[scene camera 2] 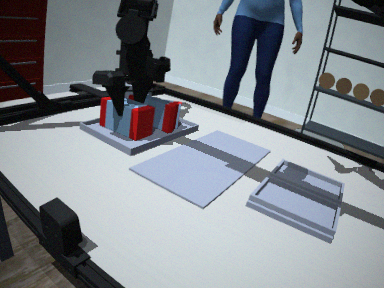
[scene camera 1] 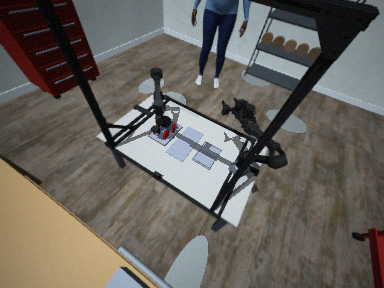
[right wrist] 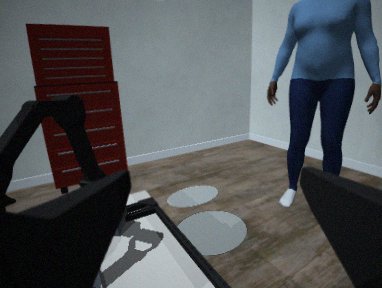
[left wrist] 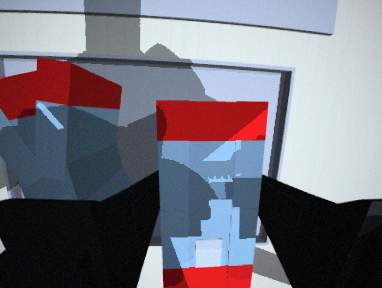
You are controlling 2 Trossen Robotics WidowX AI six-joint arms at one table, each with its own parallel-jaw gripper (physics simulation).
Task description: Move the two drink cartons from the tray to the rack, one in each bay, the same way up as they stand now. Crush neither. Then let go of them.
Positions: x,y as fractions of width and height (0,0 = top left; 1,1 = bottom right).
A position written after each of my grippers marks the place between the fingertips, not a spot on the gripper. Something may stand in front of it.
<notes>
My right gripper (right wrist: 0.56,0.62) is open, holding nothing. Also in view: my left gripper (scene camera 2: 0.34,0.40), a flat grey mat (left wrist: 0.82,0.09) and a grey tray (left wrist: 0.38,0.28).
My left gripper is seen too in the left wrist view (left wrist: 0.54,0.61).
</notes>
